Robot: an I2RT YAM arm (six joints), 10 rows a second.
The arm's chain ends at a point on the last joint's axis. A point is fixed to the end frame.
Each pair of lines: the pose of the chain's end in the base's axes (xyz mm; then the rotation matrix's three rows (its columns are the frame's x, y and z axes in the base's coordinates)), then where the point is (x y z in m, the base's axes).
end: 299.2 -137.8 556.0; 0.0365 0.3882 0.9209; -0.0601 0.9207 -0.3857; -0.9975 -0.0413 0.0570
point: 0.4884 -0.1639 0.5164
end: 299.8 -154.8 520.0; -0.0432 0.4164 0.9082; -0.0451 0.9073 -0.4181; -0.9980 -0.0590 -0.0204
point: 0.4843 -0.1868 0.4654
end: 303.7 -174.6 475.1; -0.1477 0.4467 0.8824; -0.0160 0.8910 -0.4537; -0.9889 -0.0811 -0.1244
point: 0.4800 -0.2125 0.4009
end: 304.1 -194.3 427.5; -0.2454 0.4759 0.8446; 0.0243 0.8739 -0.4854; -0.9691 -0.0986 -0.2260
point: 0.4703 -0.2369 0.3348
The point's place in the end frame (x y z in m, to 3 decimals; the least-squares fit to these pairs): 0.048 0.051 0.182
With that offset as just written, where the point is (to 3 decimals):
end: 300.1 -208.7 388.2; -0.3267 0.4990 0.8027; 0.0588 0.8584 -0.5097; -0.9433 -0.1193 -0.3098
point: 0.456 -0.255 0.280
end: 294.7 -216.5 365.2; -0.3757 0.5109 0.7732; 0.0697 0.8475 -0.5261; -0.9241 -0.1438 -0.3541
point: 0.443 -0.266 0.249
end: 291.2 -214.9 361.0; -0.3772 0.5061 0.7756; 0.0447 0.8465 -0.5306; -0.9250 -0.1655 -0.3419
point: 0.440 -0.266 0.246
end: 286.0 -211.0 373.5; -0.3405 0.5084 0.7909; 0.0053 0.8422 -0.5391; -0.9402 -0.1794 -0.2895
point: 0.440 -0.266 0.267
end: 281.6 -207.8 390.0; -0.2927 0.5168 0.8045; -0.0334 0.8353 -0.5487; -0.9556 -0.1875 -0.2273
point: 0.440 -0.267 0.293
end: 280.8 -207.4 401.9; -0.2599 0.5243 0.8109; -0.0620 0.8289 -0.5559; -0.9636 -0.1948 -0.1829
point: 0.443 -0.269 0.312
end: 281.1 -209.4 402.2; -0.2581 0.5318 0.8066; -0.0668 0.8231 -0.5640; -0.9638 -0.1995 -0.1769
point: 0.443 -0.273 0.314
